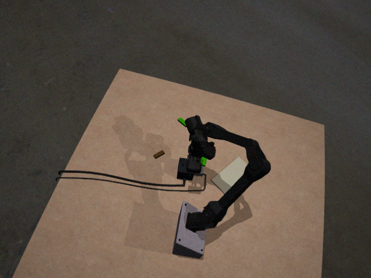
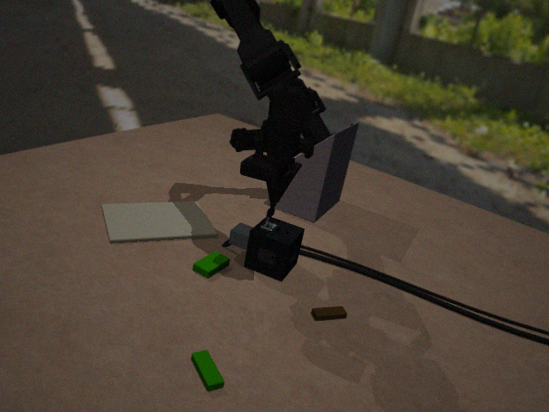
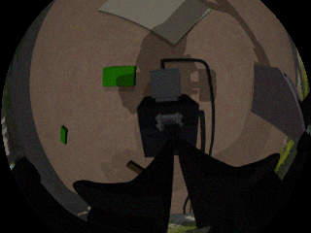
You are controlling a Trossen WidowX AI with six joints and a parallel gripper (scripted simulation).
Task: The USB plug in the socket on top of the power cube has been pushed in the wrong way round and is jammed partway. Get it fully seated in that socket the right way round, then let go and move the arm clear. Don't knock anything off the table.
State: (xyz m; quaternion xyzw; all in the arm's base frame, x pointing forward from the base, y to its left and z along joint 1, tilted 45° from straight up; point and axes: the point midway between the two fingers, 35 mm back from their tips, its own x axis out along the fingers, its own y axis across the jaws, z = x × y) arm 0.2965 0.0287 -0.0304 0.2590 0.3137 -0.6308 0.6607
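The dark USB plug is 20 mm below my gripper tip. Round my gripper tip: brown block 160 mm to the left, 120 mm below, 70 mm ahead; then pale flat card 240 mm to the right, 120 mm below, 20 mm ahead; then USB socket 50 mm below.
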